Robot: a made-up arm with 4 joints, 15 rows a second.
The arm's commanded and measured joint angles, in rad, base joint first. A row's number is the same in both.
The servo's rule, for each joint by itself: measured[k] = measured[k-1] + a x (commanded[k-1-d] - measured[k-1]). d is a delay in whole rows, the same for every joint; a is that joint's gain. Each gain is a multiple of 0.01, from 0.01 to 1. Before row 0 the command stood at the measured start. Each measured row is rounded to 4 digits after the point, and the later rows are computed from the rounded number. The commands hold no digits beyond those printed.
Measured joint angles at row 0: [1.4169, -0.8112, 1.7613, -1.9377]
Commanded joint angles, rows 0 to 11: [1.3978, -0.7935, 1.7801, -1.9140]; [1.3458, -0.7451, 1.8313, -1.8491]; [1.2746, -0.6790, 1.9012, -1.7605]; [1.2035, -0.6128, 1.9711, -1.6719]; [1.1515, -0.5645, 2.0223, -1.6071]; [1.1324, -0.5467, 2.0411, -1.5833]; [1.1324, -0.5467, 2.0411, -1.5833]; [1.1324, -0.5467, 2.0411, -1.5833]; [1.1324, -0.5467, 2.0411, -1.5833]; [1.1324, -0.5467, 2.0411, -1.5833]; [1.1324, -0.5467, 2.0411, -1.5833]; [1.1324, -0.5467, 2.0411, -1.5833]
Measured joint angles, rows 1 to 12: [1.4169, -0.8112, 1.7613, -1.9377]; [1.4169, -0.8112, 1.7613, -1.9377]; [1.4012, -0.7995, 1.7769, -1.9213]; [1.3558, -0.7636, 1.8221, -1.8715]; [1.2892, -0.7078, 1.8878, -1.7949]; [1.2189, -0.6451, 1.9569, -1.7100]; [1.1636, -0.5919, 2.0112, -1.6390]; [1.1380, -0.5621, 2.0360, -1.6006]; [1.1334, -0.5519, 2.0402, -1.5887]; [1.1326, -0.5485, 2.0409, -1.5850]; [1.1324, -0.5473, 2.0411, -1.5838]; [1.1324, -0.5469, 2.0411, -1.5835]
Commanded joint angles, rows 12 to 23: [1.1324, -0.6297, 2.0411, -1.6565]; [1.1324, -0.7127, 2.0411, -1.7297]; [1.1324, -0.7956, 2.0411, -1.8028]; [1.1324, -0.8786, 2.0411, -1.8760]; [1.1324, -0.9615, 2.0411, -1.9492]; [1.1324, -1.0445, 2.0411, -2.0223]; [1.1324, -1.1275, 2.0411, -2.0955]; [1.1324, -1.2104, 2.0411, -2.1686]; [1.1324, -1.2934, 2.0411, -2.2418]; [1.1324, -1.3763, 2.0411, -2.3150]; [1.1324, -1.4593, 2.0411, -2.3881]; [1.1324, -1.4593, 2.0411, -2.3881]
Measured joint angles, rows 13 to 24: [1.1324, -0.5468, 2.0411, -1.5834]; [1.1324, -0.5467, 2.0411, -1.5833]; [1.1324, -0.6015, 2.0411, -1.6338]; [1.1324, -0.6749, 2.0411, -1.7000]; [1.1324, -0.7546, 2.0411, -1.7709]; [1.1324, -0.8364, 2.0411, -1.8434]; [1.1324, -0.9190, 2.0411, -1.9164]; [1.1324, -1.0018, 2.0411, -1.9895]; [1.1324, -1.0848, 2.0411, -2.0626]; [1.1324, -1.1677, 2.0411, -2.1357]; [1.1324, -1.2507, 2.0411, -2.2089]; [1.1324, -1.3336, 2.0411, -2.2821]
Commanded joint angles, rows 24 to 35: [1.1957, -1.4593, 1.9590, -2.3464]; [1.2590, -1.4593, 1.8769, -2.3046]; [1.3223, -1.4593, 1.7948, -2.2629]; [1.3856, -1.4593, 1.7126, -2.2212]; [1.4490, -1.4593, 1.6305, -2.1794]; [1.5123, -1.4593, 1.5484, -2.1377]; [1.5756, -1.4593, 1.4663, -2.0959]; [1.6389, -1.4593, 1.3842, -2.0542]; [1.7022, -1.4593, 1.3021, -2.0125]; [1.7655, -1.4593, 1.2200, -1.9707]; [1.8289, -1.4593, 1.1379, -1.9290]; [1.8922, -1.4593, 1.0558, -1.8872]
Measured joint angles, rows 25 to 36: [1.1324, -1.4166, 2.0411, -2.3552]; [1.1324, -1.4448, 2.0411, -2.3779]; [1.1843, -1.4544, 1.9730, -2.3562]; [1.2456, -1.4576, 1.8932, -2.3206]; [1.3085, -1.4587, 1.8115, -2.2808]; [1.3717, -1.4591, 1.7294, -2.2397]; [1.4351, -1.4592, 1.6473, -2.1981]; [1.4984, -1.4593, 1.5652, -2.1564]; [1.5617, -1.4593, 1.4831, -2.1147]; [1.6250, -1.4593, 1.4010, -2.0730]; [1.6883, -1.4593, 1.3189, -2.0313]; [1.7516, -1.4593, 1.2368, -1.9895]
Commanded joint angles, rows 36 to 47: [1.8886, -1.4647, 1.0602, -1.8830]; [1.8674, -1.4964, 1.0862, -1.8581]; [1.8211, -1.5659, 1.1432, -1.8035]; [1.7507, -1.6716, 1.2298, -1.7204]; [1.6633, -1.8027, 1.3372, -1.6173]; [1.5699, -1.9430, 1.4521, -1.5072]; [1.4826, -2.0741, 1.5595, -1.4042]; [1.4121, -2.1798, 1.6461, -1.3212]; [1.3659, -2.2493, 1.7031, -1.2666]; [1.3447, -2.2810, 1.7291, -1.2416]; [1.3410, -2.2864, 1.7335, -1.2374]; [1.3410, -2.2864, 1.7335, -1.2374]
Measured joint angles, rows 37 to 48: [1.8150, -1.4593, 1.1547, -1.9478]; [1.8783, -1.4593, 1.0726, -1.9060]; [1.8867, -1.4629, 1.0623, -1.8901]; [1.8709, -1.4850, 1.0821, -1.8680]; [1.8301, -1.5384, 1.1328, -1.8235]; [1.7650, -1.6263, 1.2133, -1.7524]; [1.6816, -1.7427, 1.3161, -1.6592]; [1.5900, -1.8749, 1.4290, -1.5543]; [1.5019, -2.0064, 1.5373, -1.4507]; [1.4283, -2.1208, 1.6276, -1.3613]; [1.3771, -2.2056, 1.6903, -1.2960]; [1.3505, -2.2554, 1.7225, -1.2585]
